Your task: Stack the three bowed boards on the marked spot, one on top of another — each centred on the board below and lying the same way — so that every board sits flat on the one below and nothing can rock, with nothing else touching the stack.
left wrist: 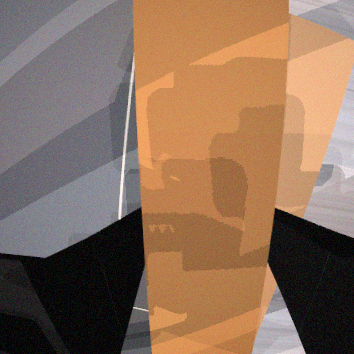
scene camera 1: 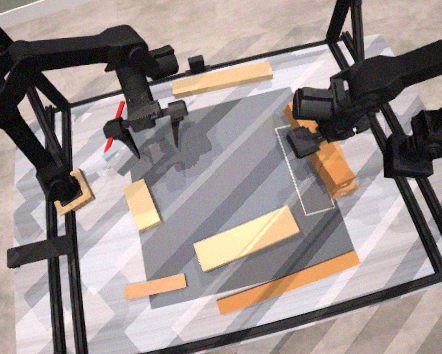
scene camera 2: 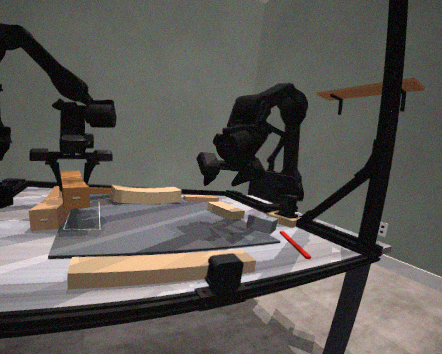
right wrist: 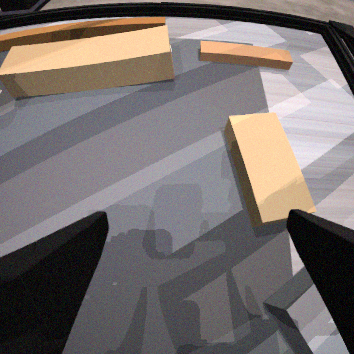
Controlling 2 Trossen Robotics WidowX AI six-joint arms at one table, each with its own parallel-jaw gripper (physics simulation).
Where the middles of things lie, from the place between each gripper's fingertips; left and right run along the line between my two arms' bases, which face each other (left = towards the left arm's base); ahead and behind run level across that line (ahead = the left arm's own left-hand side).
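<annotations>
Grey block [scene camera 1: 118, 156]: 13 cm to the right of my right hand, 5 cm behind it, 9 cm below it. Long orange board [scene camera 1: 286, 283], from my right hand: 27 cm to the left, 31 cm ahead, 10 cm below.
My left hand: 11 cm to the left of the long orange board, 31 cm short of it, 6 cm above it. Grey block, from my left hand: 51 cm to the right, 4 cm behind, 5 cm below.
</annotations>
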